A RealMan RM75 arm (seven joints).
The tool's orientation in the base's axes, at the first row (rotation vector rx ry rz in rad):
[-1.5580, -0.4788, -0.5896]
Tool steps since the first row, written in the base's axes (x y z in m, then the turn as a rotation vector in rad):
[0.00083, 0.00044, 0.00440, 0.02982, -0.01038, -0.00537]
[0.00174, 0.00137, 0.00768, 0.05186, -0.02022, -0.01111]
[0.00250, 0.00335, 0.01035, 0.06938, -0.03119, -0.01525]
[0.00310, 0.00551, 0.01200, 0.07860, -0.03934, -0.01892]
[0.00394, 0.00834, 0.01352, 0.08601, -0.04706, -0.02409]
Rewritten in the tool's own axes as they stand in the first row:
[0.00339, -0.00294, 0.00039, 0.02029, 0.02355, -0.00773]
[0.00611, -0.00499, 0.00130, 0.03427, 0.04249, -0.01555]
[0.00828, -0.00674, 0.00326, 0.04580, 0.05745, -0.02492]
[0.00968, -0.00780, 0.00542, 0.05104, 0.06665, -0.03218]
[0.01116, -0.00867, 0.00826, 0.05392, 0.07586, -0.03912]

